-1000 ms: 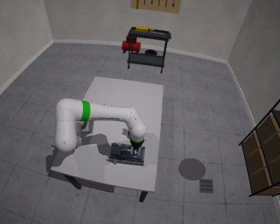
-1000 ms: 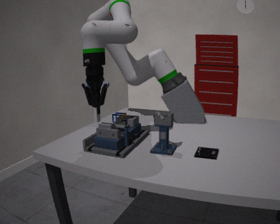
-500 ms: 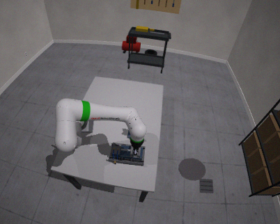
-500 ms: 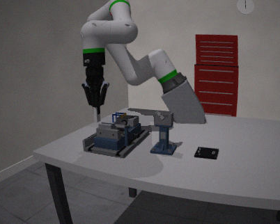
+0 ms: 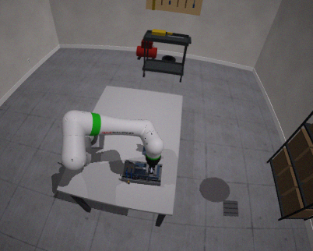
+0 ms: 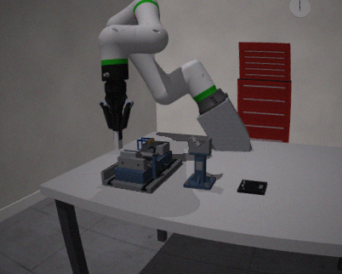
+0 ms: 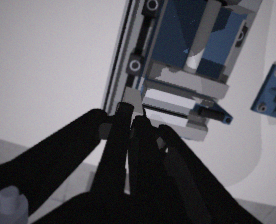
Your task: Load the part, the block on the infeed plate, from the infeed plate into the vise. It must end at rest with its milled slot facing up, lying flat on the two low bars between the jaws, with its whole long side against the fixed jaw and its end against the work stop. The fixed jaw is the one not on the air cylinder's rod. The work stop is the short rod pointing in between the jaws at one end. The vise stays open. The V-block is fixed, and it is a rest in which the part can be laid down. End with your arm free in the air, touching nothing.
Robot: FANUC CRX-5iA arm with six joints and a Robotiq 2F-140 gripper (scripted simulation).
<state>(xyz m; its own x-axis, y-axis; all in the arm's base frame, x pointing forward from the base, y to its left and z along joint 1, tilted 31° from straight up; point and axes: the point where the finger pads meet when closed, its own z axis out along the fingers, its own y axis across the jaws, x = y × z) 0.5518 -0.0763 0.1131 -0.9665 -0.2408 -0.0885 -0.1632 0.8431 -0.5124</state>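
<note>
The part is 10 mm behind my hand, 50 mm to the left of it and 50 mm below it. The rest, counted from my hand: air cylinder rod 100 mm behind, 50 mm to the left, 70 mm below; then blue work stop 20 mm behind, 130 mm to the left, 90 mm below; then black infeed plate 130 mm behind, 450 mm to the left, 140 mm below.
</note>
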